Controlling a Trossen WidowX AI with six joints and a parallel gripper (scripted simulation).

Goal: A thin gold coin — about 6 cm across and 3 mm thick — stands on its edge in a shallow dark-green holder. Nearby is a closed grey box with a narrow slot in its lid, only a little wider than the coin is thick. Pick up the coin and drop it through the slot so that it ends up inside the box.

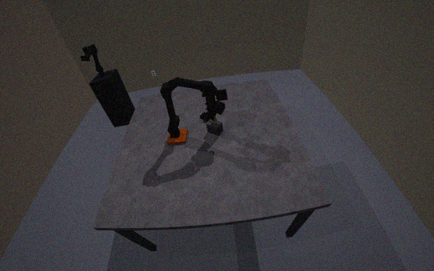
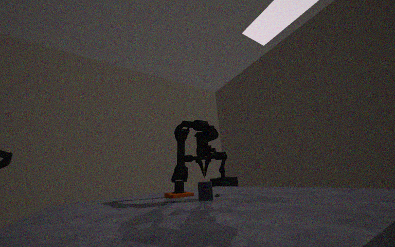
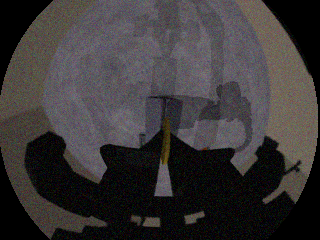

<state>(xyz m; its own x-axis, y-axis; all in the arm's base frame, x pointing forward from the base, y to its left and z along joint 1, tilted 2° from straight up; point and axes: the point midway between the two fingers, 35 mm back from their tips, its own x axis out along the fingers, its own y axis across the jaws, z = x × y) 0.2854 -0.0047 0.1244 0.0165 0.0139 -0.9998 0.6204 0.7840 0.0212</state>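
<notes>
Now: gripper tip 20 mm below the gold coin.
</notes>
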